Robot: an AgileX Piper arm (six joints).
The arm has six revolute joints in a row. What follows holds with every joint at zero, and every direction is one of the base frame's.
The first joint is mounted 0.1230 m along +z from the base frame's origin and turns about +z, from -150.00 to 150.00 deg.
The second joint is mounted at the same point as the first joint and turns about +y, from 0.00 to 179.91 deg.
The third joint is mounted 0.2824 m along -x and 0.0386 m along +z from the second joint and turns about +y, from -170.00 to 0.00 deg.
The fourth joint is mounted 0.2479 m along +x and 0.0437 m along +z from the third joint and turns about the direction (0.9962, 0, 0.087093), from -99.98 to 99.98 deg.
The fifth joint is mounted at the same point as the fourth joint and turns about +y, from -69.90 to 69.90 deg.
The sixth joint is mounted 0.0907 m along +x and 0.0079 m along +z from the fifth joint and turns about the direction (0.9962, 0, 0.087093), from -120.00 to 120.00 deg.
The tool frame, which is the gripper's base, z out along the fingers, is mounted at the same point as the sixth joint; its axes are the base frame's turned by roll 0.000, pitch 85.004 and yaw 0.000 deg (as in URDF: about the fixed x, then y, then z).
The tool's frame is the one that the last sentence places.
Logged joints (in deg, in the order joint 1, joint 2, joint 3, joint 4, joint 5, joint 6), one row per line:
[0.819 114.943 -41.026 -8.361 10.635 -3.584]
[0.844 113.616 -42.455 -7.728 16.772 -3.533]
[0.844 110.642 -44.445 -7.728 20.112 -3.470]
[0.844 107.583 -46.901 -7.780 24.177 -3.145]
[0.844 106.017 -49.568 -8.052 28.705 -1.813]
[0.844 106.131 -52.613 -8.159 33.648 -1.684]
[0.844 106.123 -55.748 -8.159 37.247 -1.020]
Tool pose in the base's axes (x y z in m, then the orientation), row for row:
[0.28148 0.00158 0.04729 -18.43 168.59 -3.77]
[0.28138 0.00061 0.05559 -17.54 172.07 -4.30]
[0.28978 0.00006 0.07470 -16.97 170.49 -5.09]
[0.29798 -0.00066 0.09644 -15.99 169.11 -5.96]
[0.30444 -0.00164 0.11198 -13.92 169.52 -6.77]
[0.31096 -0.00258 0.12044 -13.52 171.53 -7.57]
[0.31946 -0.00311 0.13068 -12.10 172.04 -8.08]
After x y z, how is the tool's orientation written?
As a rotation vector, in degrees.
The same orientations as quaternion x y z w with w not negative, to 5 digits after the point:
[-0.10820 0.98977 -0.02213 0.09032]
[-0.10119 0.99269 -0.02481 0.06092]
[-0.09873 0.99185 -0.02961 0.07491]
[-0.09372 0.99114 -0.03493 0.08743]
[-0.08148 0.99224 -0.03963 0.08520]
[-0.07832 0.99366 -0.04385 0.06777]
[-0.06994 0.99440 -0.04670 0.06406]

